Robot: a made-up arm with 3 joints.
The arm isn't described. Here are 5 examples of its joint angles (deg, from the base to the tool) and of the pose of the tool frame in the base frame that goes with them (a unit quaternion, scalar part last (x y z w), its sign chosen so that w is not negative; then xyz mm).
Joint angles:
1: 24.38 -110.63 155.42
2: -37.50 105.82 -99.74
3: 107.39 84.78 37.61
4: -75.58 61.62 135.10
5: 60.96 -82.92 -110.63
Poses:
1: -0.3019 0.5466 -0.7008 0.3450 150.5 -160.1 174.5
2: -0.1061 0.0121 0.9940 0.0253 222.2 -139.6 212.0
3: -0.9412 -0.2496 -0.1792 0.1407 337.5 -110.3 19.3
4: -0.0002 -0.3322 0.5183 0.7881 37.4 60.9 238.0
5: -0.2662 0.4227 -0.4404 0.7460 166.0 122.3 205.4
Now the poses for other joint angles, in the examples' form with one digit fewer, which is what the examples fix.
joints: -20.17 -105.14 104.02
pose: -0.315 0.638 -0.696 0.094 58 -255 64
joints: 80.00 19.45 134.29
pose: -0.562 0.376 0.723 0.144 -40 20 119
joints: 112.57 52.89 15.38
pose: -0.917 -0.244 -0.101 0.298 264 -73 -71
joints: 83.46 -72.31 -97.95
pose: -0.404 0.282 -0.465 0.736 157 163 141
